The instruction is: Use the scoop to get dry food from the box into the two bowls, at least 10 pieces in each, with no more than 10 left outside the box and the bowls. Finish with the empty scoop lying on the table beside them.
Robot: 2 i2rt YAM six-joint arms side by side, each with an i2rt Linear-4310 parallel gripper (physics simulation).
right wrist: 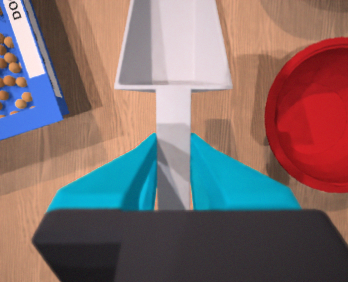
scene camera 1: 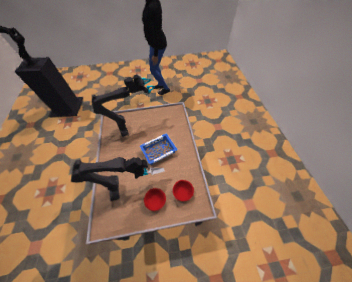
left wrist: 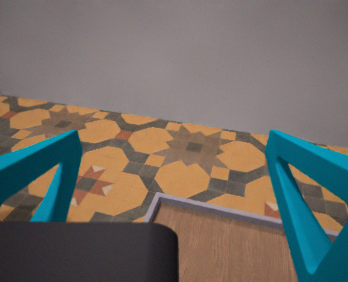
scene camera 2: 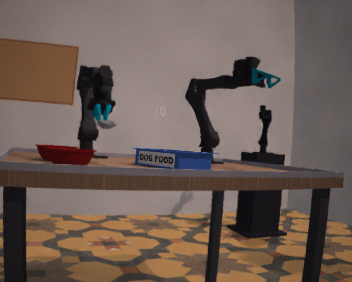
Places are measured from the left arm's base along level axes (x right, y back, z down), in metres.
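Pixels of known places: left gripper, between the fingertips: (scene camera 1: 153,83) (left wrist: 173,140) (scene camera 2: 274,77); right gripper, between the fingertips: (right wrist: 173,142) (scene camera 1: 147,173); left arm's base, origin of its link: (scene camera 1: 122,128); right arm's base, origin of its link: (scene camera 1: 114,187).
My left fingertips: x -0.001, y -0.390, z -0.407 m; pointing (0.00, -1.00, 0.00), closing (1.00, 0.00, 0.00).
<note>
For each thing: its middle in the pictures, then the offset to it from my left fingertips. "*": a spot on its surface instead.
- grey scoop, middle of its body: (right wrist: 173,77) (scene camera 2: 105,124) (scene camera 1: 152,171) dx +0.637, dy +0.300, dz +0.262 m
- blue dog food box, middle of its body: (scene camera 2: 172,158) (scene camera 1: 158,149) dx +0.412, dy +0.165, dz +0.375 m
- red bowl, a spot on its surface: (right wrist: 320,115) * dx +0.815, dy +0.357, dz +0.404 m
My right gripper (scene camera 1: 148,171) (scene camera 2: 102,118) (right wrist: 173,142) is shut on the handle of the grey scoop (scene camera 1: 158,171) (scene camera 2: 106,124) (right wrist: 175,45) and holds it above the table, between box and bowls. The visible part of the scoop's pan shows no food. The blue dog food box (scene camera 1: 159,149) (scene camera 2: 194,161) (right wrist: 37,117) holds many small brown pieces. Two red bowls (scene camera 1: 155,199) (scene camera 1: 183,191) stand side by side; a red bowl (right wrist: 320,115) shows at the right of the right wrist view. My left gripper (scene camera 1: 149,86) (scene camera 2: 274,80) (left wrist: 173,140) is open and empty, raised beyond the table's edge.
The wooden table (scene camera 1: 120,220) (scene camera 2: 280,181) has a raised grey rim. A person (scene camera 1: 154,45) stands behind the table in scene camera 1. A dark pedestal (scene camera 1: 48,85) (scene camera 2: 260,200) with another arm stands apart from the table.
</note>
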